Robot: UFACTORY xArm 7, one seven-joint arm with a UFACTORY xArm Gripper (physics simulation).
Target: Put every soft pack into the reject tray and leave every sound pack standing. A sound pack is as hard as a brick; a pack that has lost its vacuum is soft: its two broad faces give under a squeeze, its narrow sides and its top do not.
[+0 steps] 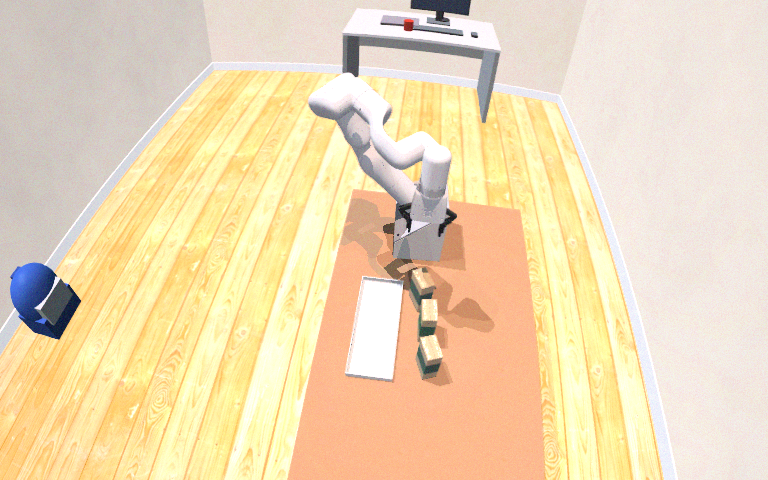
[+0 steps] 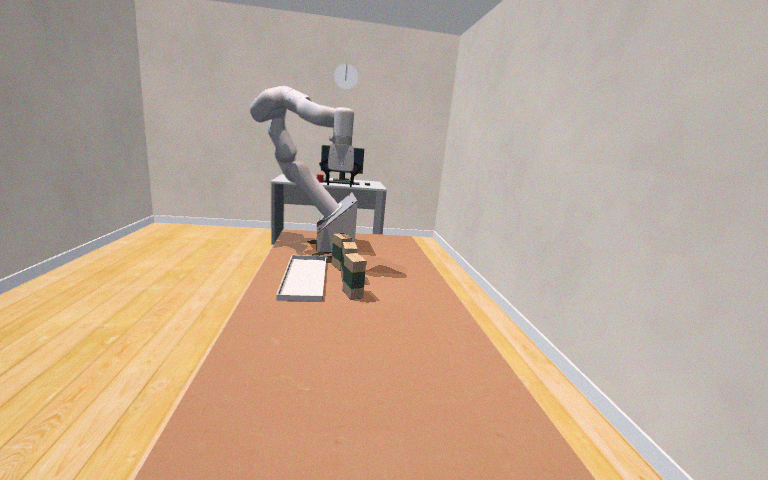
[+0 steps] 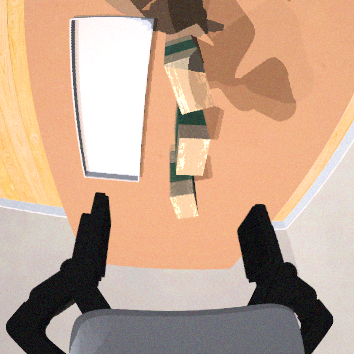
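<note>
Three tan packs with dark green bands stand upright in a row. The pack nearest the arm's base is turned a little. The middle pack stands beyond it. The pack farthest from the base ends the row. None looks dented; softness cannot be seen. The white reject tray lies beside the row and is empty. My gripper is open and empty, high above the packs' level and apart from them.
The arm's grey wedge-shaped base stands on the orange mat behind the packs. A desk is farther behind. A blue object stands on the wooden floor at the left.
</note>
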